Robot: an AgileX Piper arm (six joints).
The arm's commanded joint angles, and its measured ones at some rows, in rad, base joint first. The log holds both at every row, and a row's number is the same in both.
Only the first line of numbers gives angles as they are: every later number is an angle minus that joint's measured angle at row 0.
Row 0, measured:
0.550 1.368 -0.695 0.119 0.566 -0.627
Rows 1 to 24, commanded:
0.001 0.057 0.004 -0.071 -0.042 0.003
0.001 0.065 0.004 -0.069 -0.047 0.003
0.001 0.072 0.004 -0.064 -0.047 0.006
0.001 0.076 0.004 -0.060 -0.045 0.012
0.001 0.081 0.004 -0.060 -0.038 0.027
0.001 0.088 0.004 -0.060 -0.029 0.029
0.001 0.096 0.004 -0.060 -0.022 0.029
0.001 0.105 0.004 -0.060 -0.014 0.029
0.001 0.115 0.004 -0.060 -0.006 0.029
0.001 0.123 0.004 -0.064 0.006 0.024
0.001 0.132 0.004 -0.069 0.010 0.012
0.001 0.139 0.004 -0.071 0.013 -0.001
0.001 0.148 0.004 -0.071 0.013 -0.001
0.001 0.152 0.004 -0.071 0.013 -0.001
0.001 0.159 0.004 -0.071 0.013 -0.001
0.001 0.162 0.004 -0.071 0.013 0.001
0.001 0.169 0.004 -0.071 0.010 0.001
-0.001 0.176 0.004 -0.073 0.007 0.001
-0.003 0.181 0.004 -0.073 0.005 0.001
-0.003 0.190 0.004 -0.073 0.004 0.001
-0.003 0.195 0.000 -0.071 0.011 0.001
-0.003 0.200 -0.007 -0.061 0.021 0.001
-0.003 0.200 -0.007 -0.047 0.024 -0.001
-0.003 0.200 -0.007 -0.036 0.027 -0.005
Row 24, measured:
0.000 0.194 0.000 -0.068 0.011 0.011
